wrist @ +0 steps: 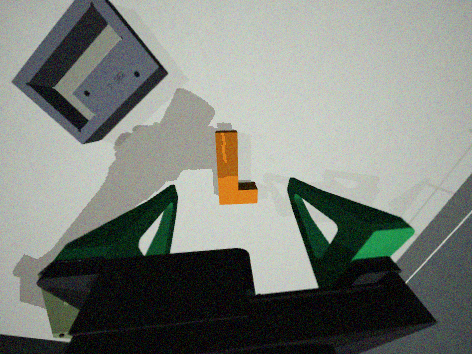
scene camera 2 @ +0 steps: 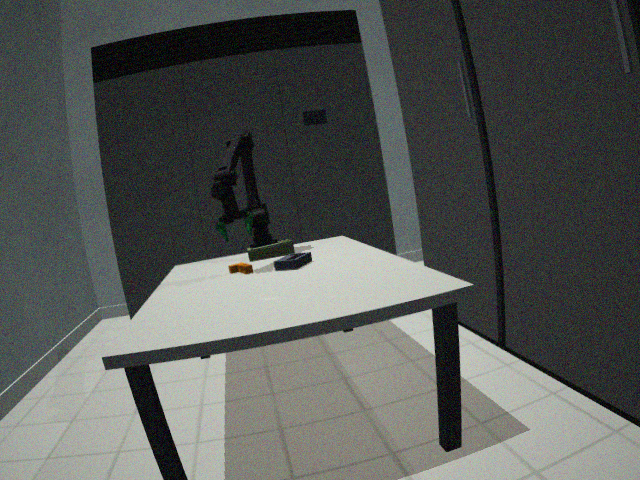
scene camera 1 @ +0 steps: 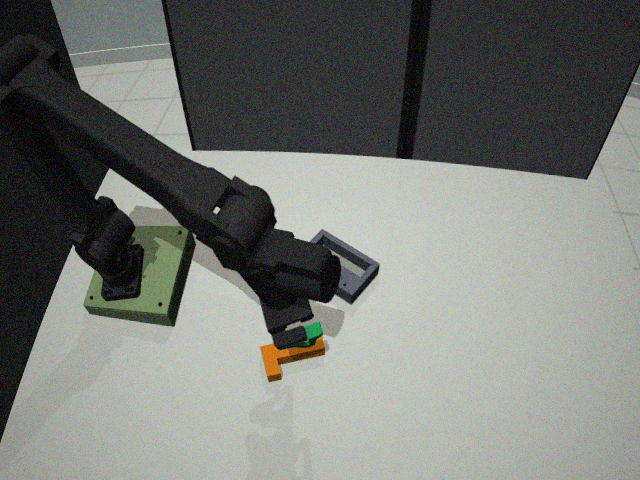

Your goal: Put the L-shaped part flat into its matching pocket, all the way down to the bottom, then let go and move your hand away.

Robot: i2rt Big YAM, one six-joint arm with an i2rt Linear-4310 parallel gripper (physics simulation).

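Where they show: gripper, fingertip midpoint: (wrist: 233, 186) (scene camera 2: 239, 239) (scene camera 1: 302, 318); arm's base, link origin: (scene camera 2: 263, 245) (scene camera 1: 124, 274).
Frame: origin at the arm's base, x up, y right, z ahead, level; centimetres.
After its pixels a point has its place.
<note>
The orange L-shaped part (scene camera 1: 271, 357) {x -1.6, y 19.7, z 29.2 cm} (scene camera 2: 240, 268) {x -2.8, y 19.5, z 33.3 cm} (wrist: 228, 195) {x -1.6, y 18.5, z 29.0 cm} lies flat on the table, outside the pocket. In the wrist view its long leg points up and its short leg points right at the near end. The blue-grey block (scene camera 1: 354, 285) {x -1.0, y 7.0, z 45.6 cm} (scene camera 2: 293, 261) {x -1.5, y 3.3, z 50.7 cm} (wrist: 150, 75) {x -1.1, y 8.1, z 43.8 cm} with the L-shaped pocket stands apart from it, at the upper left of the wrist view, turned diagonally. The pocket holds no part; the arm hides some of it in scene camera 1. My gripper (scene camera 1: 310, 336) {x 8.6, y 18.2, z 35.1 cm} (scene camera 2: 237, 236) {x 8.6, y 18.2, z 35.1 cm} (wrist: 233, 186) {x 8.6, y 18.2, z 35.1 cm} is wide open and empty, raised above the part, with its fingers on either side in the wrist view.
The green base plate (scene camera 1: 165, 273) {x 0.7, y 1.3, z 9.7 cm} (scene camera 2: 271, 250) {x -1.3, y 0.2, z 12.5 cm} (wrist: 62, 315) {x 0.5, y -9.5, z 2.9 cm} under the arm is left of the block in scene camera 1. Dark panels (scene camera 1: 299, 77) stand beyond the far table edge. The arm's shadow falls between block and part.
</note>
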